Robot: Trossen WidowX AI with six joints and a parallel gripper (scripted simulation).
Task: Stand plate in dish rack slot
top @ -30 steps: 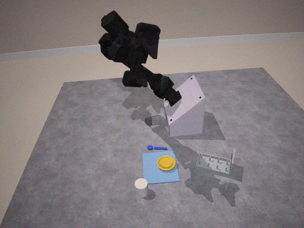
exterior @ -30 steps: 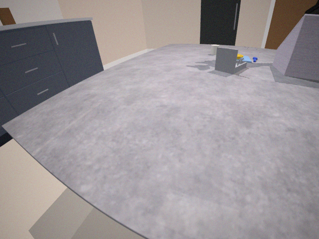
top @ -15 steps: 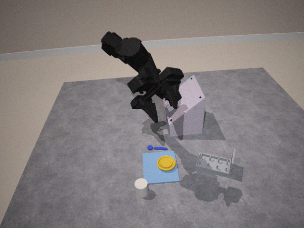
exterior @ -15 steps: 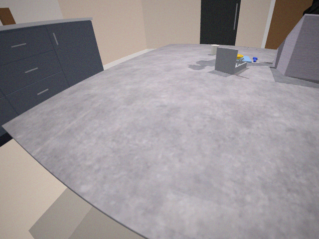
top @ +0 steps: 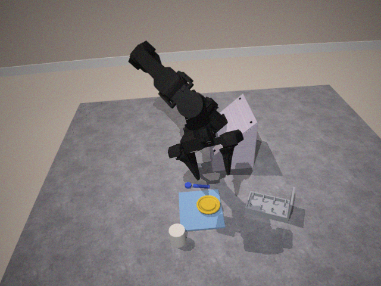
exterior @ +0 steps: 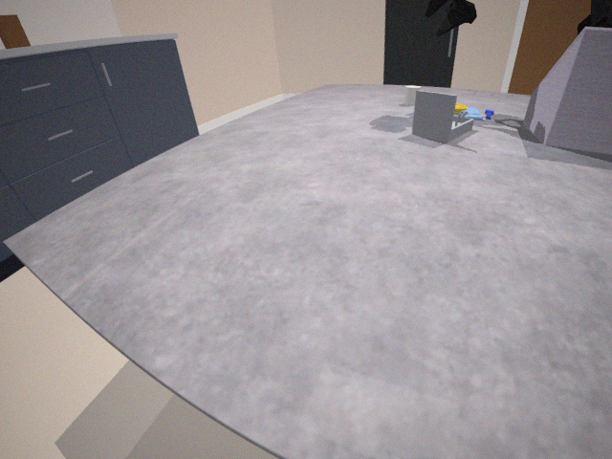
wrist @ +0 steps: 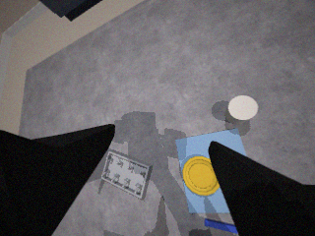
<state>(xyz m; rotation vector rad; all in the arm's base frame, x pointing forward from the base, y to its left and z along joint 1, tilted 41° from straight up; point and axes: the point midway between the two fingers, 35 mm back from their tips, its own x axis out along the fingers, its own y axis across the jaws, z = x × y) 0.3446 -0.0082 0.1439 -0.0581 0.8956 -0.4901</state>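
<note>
Right now my gripper tip is 18 cm above the yellow plate and 7 cm past it. The rest, counted from my gripper tip: white cup 17 cm below, 11 cm to the right, 3 cm ahead; then light blue mat 20 cm below, 7 cm behind, 3 cm to the right; then grey dish rack 18 cm to the left, 17 cm below, 3 cm behind.
</note>
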